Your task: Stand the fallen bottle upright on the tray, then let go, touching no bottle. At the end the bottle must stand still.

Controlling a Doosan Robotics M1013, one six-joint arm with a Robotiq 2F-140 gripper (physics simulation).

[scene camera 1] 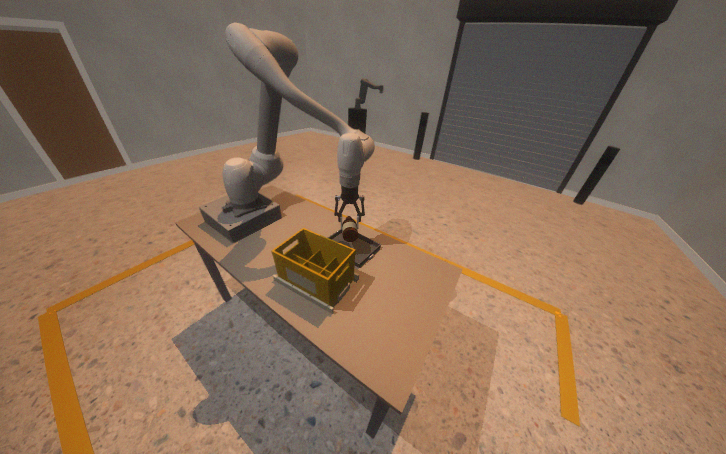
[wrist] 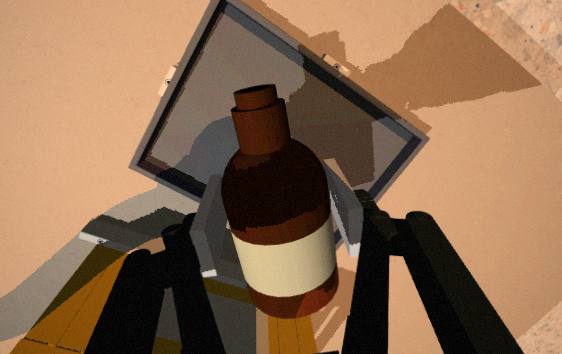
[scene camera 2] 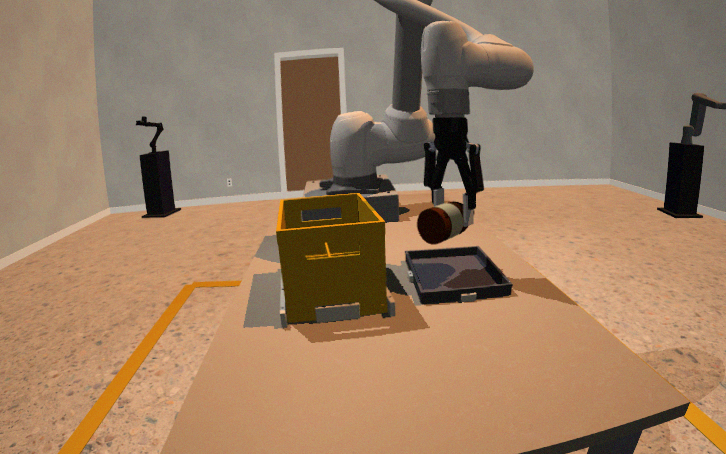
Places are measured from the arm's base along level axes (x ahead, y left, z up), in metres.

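Pixels of known places: gripper, fingertip midpoint: [wrist: 275, 185]; arm's base, origin of the base link: [scene camera 1: 246, 205] [scene camera 2: 355, 187].
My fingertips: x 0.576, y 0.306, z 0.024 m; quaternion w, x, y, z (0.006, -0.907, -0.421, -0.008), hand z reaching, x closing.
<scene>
For each thing: its middle in the pictures, then the offset to it from my fingertips.
- brown bottle with a cream label, body centre: [wrist: 276, 199] [scene camera 2: 451, 218] [scene camera 1: 349, 226] 0.004 m right, 0.005 m ahead, 0.009 m up
- black tray, body centre: [wrist: 281, 148] [scene camera 2: 454, 271] [scene camera 1: 351, 245] 0.003 m left, 0.015 m ahead, 0.109 m down
- yellow crate with dividers, body centre: [scene camera 2: 327, 250] [scene camera 1: 315, 265] 0.263 m right, 0.087 m ahead, 0.034 m down
A brown bottle with a cream label [scene camera 1: 350, 231] [scene camera 2: 440, 222] [wrist: 285, 260] hangs on its side in the air. Its base faces both scene cameras; its neck points away from them and to the top of the wrist view. My gripper [scene camera 1: 350, 220] [scene camera 2: 452, 207] [wrist: 275, 185] points down and is shut on the bottle, one pad on each side of its body. The black tray [scene camera 1: 370, 255] [scene camera 2: 439, 295] [wrist: 168, 100] lies on the table below, with a gap between it and the bottle. The bottle hides part of the tray in the wrist view.
A yellow crate with dividers [scene camera 1: 321, 288] [scene camera 2: 334, 283] stands close beside the tray, held by low grey brackets. Part of it shows at the lower left of the wrist view. The crate's rim is higher than the tray. The arm's base [scene camera 1: 240, 219] stands at the table's far end.
</scene>
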